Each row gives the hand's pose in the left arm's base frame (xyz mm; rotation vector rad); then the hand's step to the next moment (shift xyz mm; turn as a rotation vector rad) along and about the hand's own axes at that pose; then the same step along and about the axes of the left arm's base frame.
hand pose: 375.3 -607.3 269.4 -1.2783 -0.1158 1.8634
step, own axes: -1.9 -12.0 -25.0 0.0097 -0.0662 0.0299
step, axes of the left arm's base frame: 27.3 -2.8 -4.4 0.0138 0.0595 0.0405
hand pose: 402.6 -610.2 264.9 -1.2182 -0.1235 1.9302
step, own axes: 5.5 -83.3 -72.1 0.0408 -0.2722 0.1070
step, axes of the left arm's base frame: 104.8 34.4 -1.9 0.0689 0.2401 0.1575
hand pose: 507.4 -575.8 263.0 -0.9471 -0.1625 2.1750
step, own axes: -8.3 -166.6 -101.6 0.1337 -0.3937 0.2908
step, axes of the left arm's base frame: 169.9 96.3 -4.4 -0.0256 0.4208 0.2823
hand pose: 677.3 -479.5 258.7 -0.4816 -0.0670 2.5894
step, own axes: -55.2 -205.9 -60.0 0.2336 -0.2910 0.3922
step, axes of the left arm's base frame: 162.2 150.4 -10.3 -0.1902 0.3840 0.3308
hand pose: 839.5 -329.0 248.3 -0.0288 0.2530 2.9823
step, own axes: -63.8 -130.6 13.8 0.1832 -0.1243 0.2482
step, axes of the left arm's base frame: 82.5 120.3 -6.1 -0.1643 0.1898 0.2182
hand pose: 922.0 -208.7 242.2 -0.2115 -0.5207 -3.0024
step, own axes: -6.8 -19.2 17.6 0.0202 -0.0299 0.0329
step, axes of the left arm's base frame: 6.7 24.4 9.1 -0.0192 0.0380 0.0239
